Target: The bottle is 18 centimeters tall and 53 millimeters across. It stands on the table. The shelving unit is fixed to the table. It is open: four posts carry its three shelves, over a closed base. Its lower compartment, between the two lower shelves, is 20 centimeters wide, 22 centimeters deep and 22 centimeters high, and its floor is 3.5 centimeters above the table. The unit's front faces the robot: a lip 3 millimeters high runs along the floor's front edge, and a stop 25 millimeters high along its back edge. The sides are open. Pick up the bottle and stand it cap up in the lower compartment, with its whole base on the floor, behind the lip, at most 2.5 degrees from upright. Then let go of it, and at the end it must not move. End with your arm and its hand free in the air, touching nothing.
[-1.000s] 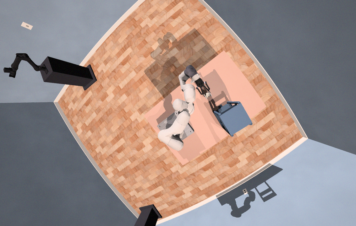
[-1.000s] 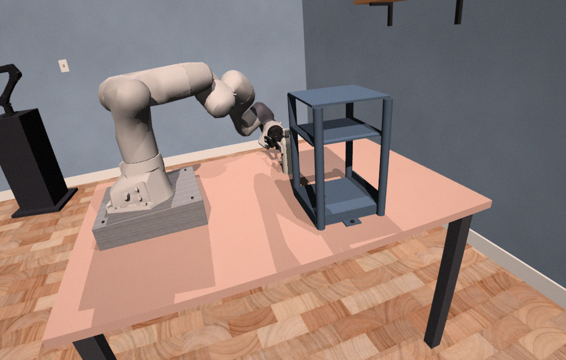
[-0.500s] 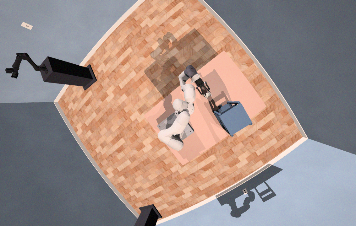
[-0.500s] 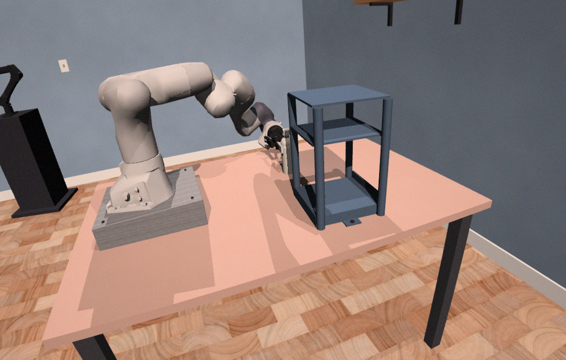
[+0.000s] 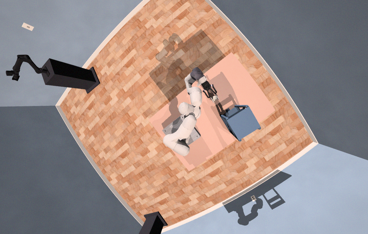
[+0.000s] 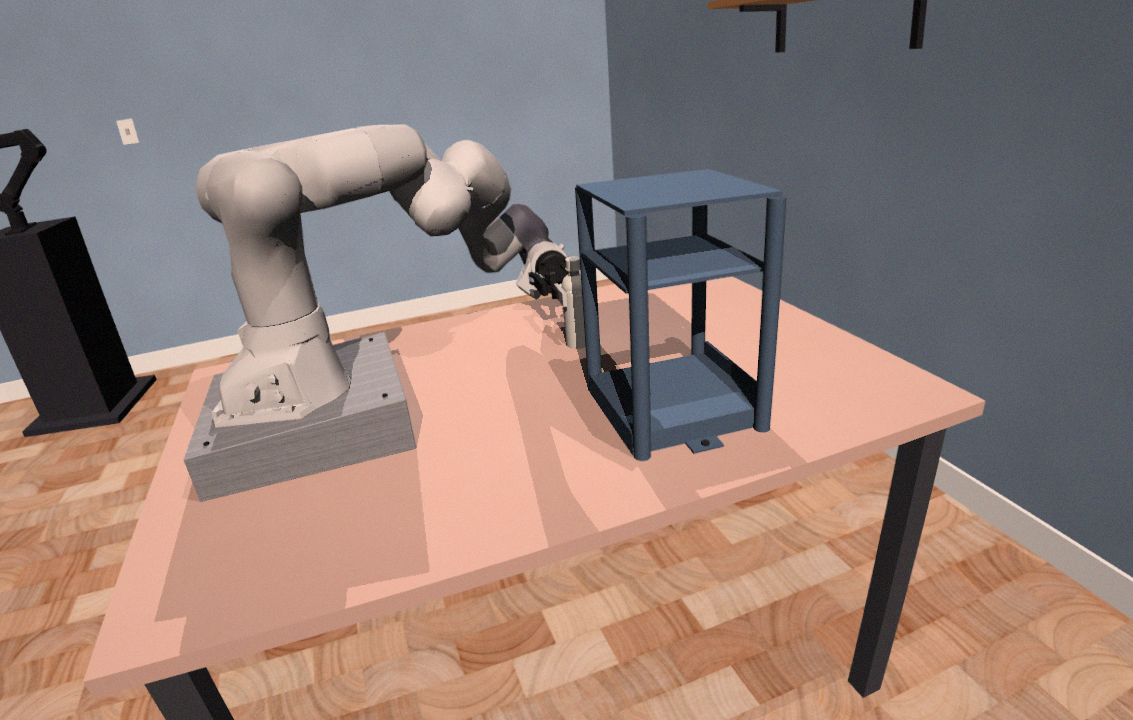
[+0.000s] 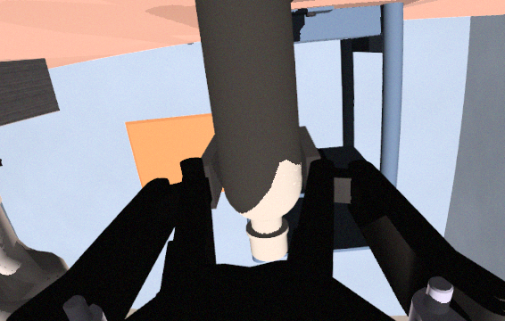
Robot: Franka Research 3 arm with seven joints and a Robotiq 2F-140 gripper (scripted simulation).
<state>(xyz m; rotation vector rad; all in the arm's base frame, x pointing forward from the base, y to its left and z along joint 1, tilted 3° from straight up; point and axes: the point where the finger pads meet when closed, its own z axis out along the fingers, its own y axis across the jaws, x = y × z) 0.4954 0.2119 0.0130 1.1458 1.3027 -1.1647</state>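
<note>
My hand is 310 mm to the left of the shelving unit, 100 mm short of it and 70 mm below it. The rest, counted from my hand: bottle 10 mm above.
</note>
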